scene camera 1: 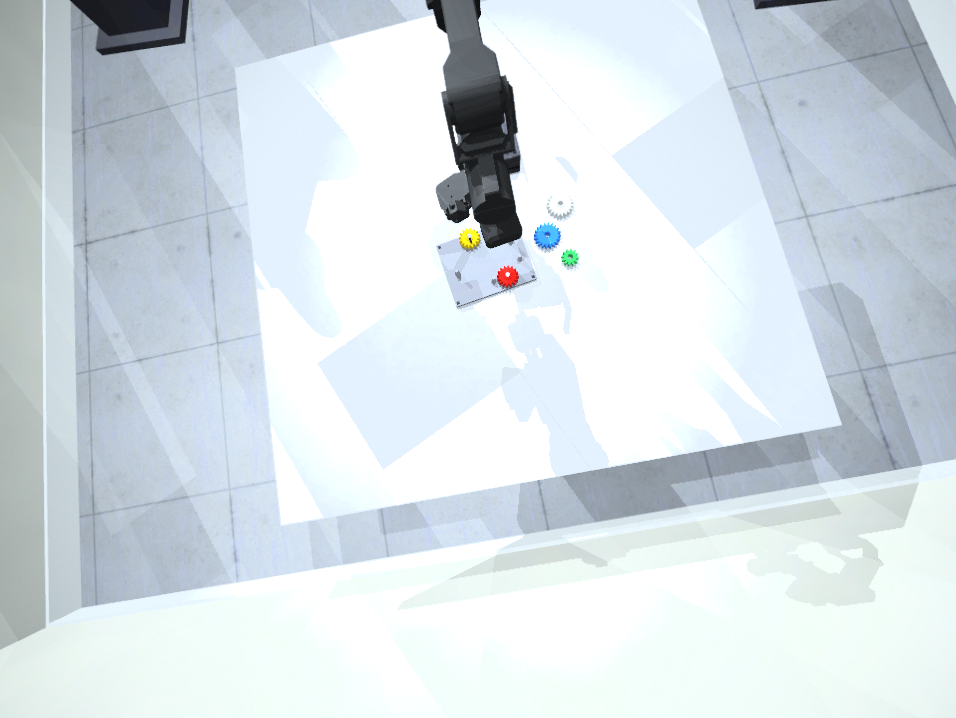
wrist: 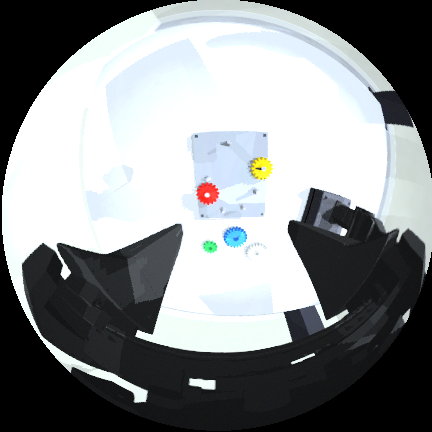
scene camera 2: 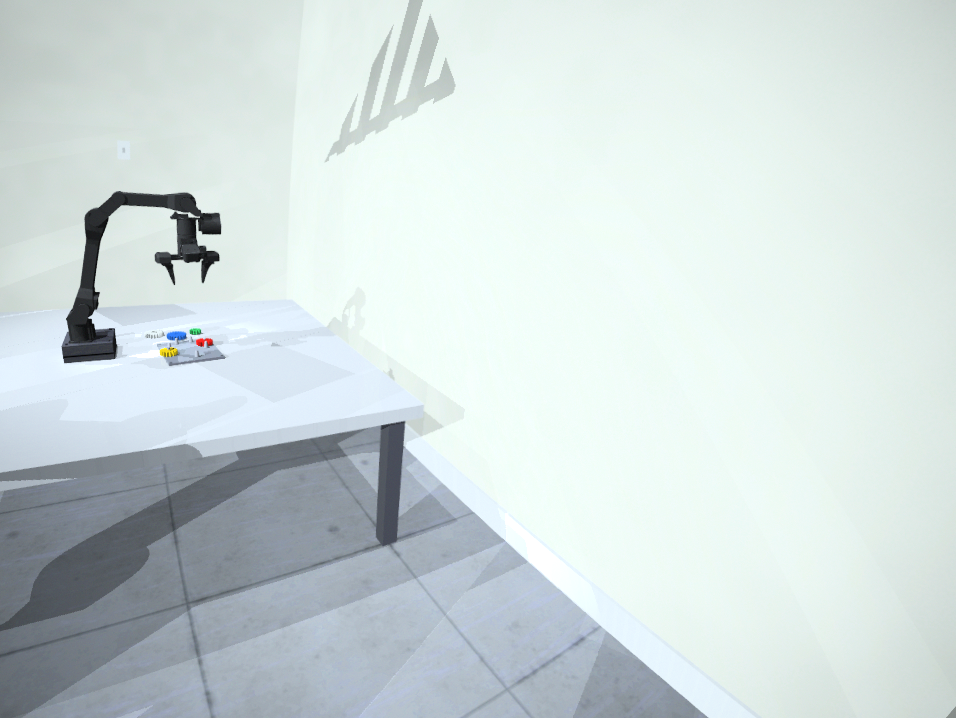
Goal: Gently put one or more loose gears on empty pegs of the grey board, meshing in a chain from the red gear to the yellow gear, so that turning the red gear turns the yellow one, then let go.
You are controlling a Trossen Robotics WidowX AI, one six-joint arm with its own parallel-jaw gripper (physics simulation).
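Frame: origin at the arm's base, x ahead, y up, z right, level; millimetres.
Seen in the pictures: gripper, fingertip midpoint: [wrist: 236,227] [scene camera 2: 188,284]; arm's base, link origin: [wrist: 338,213] [scene camera 2: 82,339].
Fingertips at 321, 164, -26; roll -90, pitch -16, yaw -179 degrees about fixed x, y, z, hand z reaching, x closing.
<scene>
Offsets run from my fingertips to a thing's top centre, as dx, dy, dz. "*": to the spot under its first point. Level surfaces: height alone.
The grey board @[-11, -190, +23] [scene camera 1: 480,272] [wrist: 225,167] lies flat on the table, with several empty pegs. The red gear @[* +44, -190, -30] [scene camera 1: 507,276] [scene camera 2: 204,341] [wrist: 207,193] and the yellow gear @[* -62, -194, +58] [scene camera 1: 469,238] [scene camera 2: 168,352] [wrist: 261,168] sit on it, apart, near opposite long edges. The loose blue gear @[-60, -203, -134] [scene camera 1: 547,235] [scene camera 2: 176,335] [wrist: 235,237], small green gear @[+1, -203, -184] [scene camera 1: 569,257] [scene camera 2: 195,331] [wrist: 210,246] and white gear @[-140, -203, -172] [scene camera 1: 560,204] [scene camera 2: 154,334] [wrist: 256,251] lie on the table beside the board. My gripper [scene camera 2: 188,283] [wrist: 236,227] is open and empty, pointing down high above the table. In scene camera 1, the arm hides its fingertips and part of the board.
The arm's dark base [scene camera 2: 89,345] [wrist: 326,210] stands on the white table @[dy -220] [scene camera 1: 618,370] [scene camera 2: 324,390], on the white and yellow gears' side of the board. A pale wall [scene camera 2: 618,270] rises beyond one table edge. Shadows and bright glare cross the table top.
</scene>
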